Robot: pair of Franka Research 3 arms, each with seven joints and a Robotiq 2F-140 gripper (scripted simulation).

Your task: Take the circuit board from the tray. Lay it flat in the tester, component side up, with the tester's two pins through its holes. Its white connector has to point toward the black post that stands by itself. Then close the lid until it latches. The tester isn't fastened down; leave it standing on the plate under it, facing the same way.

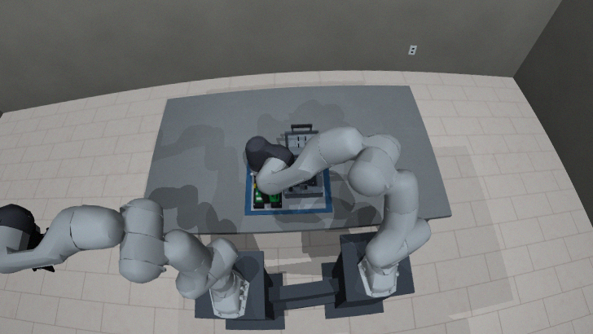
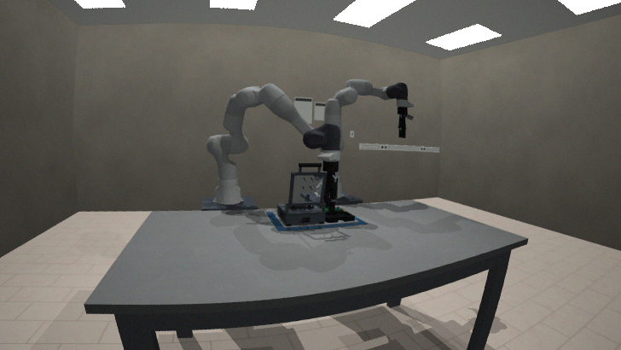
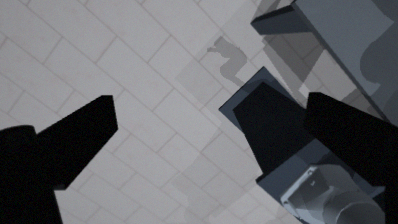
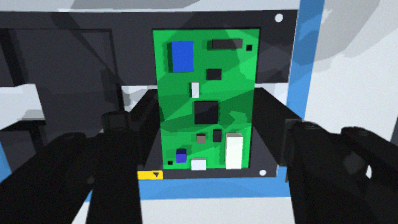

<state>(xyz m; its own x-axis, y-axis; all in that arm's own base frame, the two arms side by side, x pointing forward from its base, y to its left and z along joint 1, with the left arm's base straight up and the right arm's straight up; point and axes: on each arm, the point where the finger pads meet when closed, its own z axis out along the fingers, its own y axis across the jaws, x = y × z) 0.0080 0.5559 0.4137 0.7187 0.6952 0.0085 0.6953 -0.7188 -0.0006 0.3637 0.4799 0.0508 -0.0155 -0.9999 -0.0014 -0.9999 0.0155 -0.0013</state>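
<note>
The black tray lies 5 cm ahead of my right hand, 1 cm to the right of it and 3 cm below it. The rest, counted from my right hand: clear lid 17 cm ahead, 19 cm to the right, 13 cm above; green circuit board 2 cm below; nest 5 cm ahead, 17 cm to the right, 2 cm above.
</note>
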